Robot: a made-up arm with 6 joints. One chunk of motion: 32 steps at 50 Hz.
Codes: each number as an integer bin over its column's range. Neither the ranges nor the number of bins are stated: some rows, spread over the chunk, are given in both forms.
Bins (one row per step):
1: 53 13 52 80 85 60
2: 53 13 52 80 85 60
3: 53 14 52 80 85 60
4: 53 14 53 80 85 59
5: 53 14 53 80 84 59
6: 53 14 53 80 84 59
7: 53 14 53 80 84 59
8: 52 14 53 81 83 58
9: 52 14 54 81 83 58
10: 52 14 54 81 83 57
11: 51 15 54 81 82 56
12: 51 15 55 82 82 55
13: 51 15 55 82 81 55
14: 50 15 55 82 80 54
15: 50 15 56 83 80 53
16: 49 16 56 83 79 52
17: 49 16 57 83 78 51
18: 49 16 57 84 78 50
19: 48 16 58 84 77 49
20: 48 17 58 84 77 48
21: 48 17 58 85 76 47
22: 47 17 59 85 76 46
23: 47 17 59 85 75 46
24: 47 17 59 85 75 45
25: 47 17 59 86 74 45
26: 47 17 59 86 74 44
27: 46 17 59 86 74 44
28: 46 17 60 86 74 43
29: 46 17 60 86 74 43
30: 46 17 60 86 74 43
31: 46 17 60 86 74 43
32: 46 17 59 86 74 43
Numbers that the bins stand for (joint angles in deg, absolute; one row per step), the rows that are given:
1: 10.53 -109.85 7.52 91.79 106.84 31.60
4: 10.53 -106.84 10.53 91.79 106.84 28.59
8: 7.52 -106.84 10.53 94.80 100.82 25.58
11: 4.51 -103.83 13.54 94.80 97.81 19.56
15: 1.50 -103.83 19.56 100.82 91.79 10.53
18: -1.50 -100.82 22.57 103.83 85.77 1.50
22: -7.52 -97.81 28.59 106.84 79.75 -10.53
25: -7.52 -97.81 28.59 109.85 73.73 -13.54
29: -10.53 -97.81 31.60 109.85 73.73 -19.56
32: -10.53 -97.81 28.59 109.85 73.73 -19.56
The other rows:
2: 10.53 -109.85 7.52 91.79 106.84 31.60
3: 10.53 -106.84 7.52 91.79 106.84 31.60
5: 10.53 -106.84 10.53 91.79 103.83 28.59
6: 10.53 -106.84 10.53 91.79 103.83 28.59
7: 10.53 -106.84 10.53 91.79 103.83 28.59
9: 7.52 -106.84 13.54 94.80 100.82 25.58
10: 7.52 -106.84 13.54 94.80 100.82 22.57
12: 4.51 -103.83 16.55 97.81 97.81 16.55
13: 4.51 -103.83 16.55 97.81 94.80 16.55
14: 1.50 -103.83 16.55 97.81 91.79 13.54
16: -1.50 -100.82 19.56 100.82 88.78 7.52
17: -1.50 -100.82 22.57 100.82 85.77 4.51
19: -4.51 -100.82 25.58 103.83 82.76 -1.50
20: -4.51 -97.81 25.58 103.83 82.76 -4.51
21: -4.51 -97.81 25.58 106.84 79.75 -7.52
23: -7.52 -97.81 28.59 106.84 76.74 -10.53
24: -7.52 -97.81 28.59 106.84 76.74 -13.54
26: -7.52 -97.81 28.59 109.85 73.73 -16.55
27: -10.53 -97.81 28.59 109.85 73.73 -16.55
28: -10.53 -97.81 31.60 109.85 73.73 -19.56
30: -10.53 -97.81 31.60 109.85 73.73 -19.56
31: -10.53 -97.81 31.60 109.85 73.73 -19.56

